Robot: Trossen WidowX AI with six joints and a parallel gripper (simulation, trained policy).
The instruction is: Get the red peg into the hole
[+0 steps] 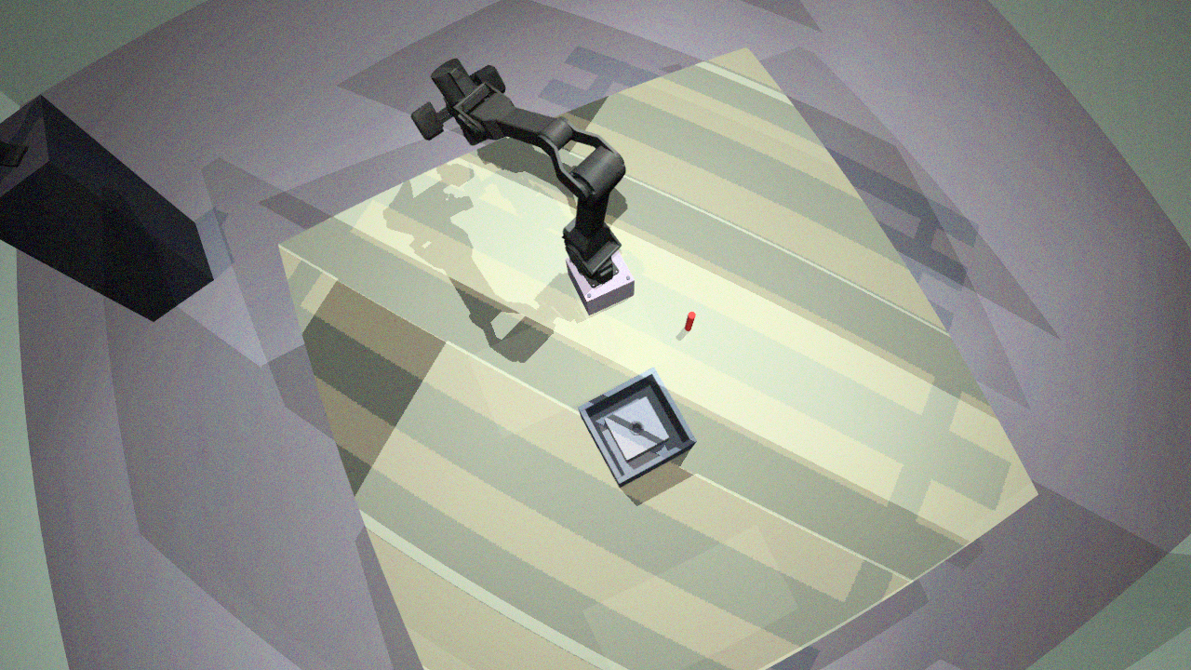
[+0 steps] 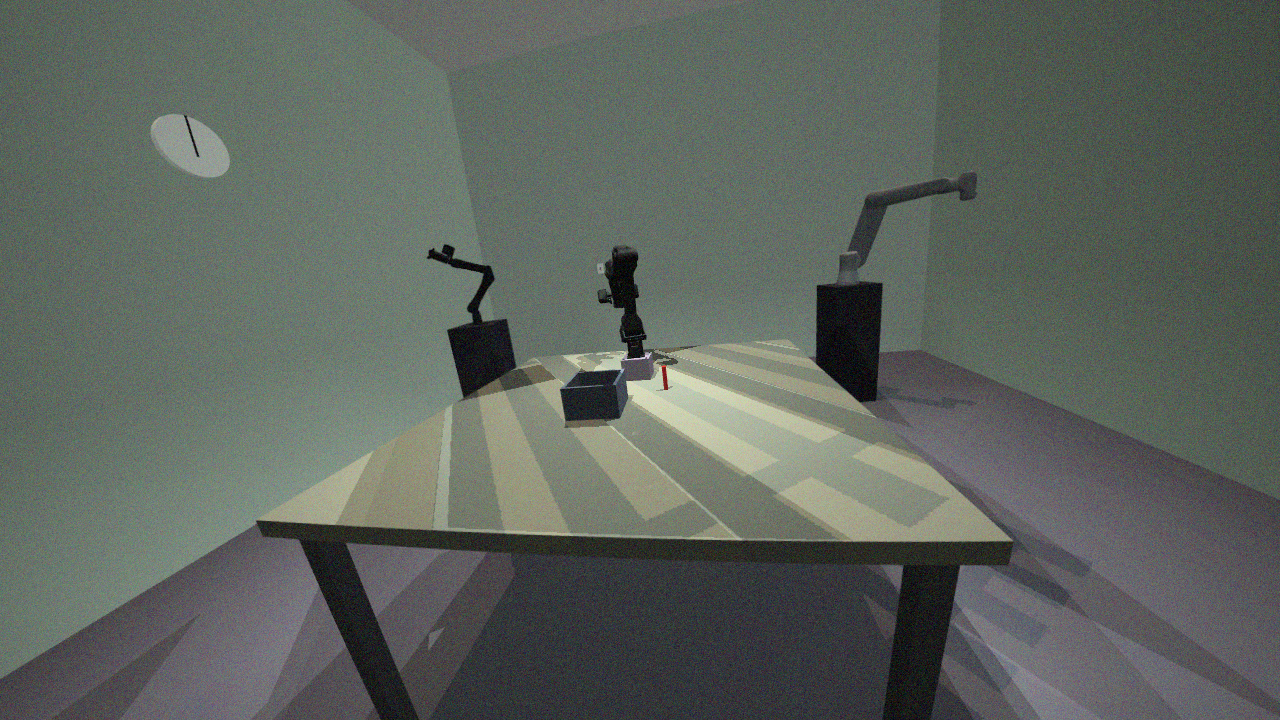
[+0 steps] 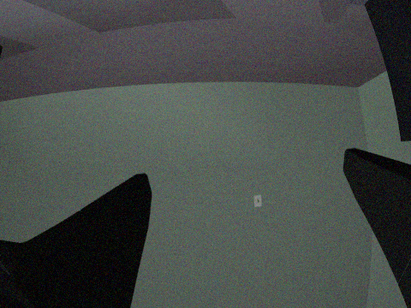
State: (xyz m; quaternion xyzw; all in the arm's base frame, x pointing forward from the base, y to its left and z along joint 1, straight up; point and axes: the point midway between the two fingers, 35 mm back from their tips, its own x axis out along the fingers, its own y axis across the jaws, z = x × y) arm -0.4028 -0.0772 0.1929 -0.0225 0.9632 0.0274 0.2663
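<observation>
Now: gripper tip 62 cm short of the red peg, 18 cm to the right of it and 21 cm above it. From my gripper tip the other things lie so: grey box 74 cm ahead, 3 cm to the right, 23 cm below; then pale plate 74 cm ahead, 3 cm to the right, 21 cm below.
</observation>
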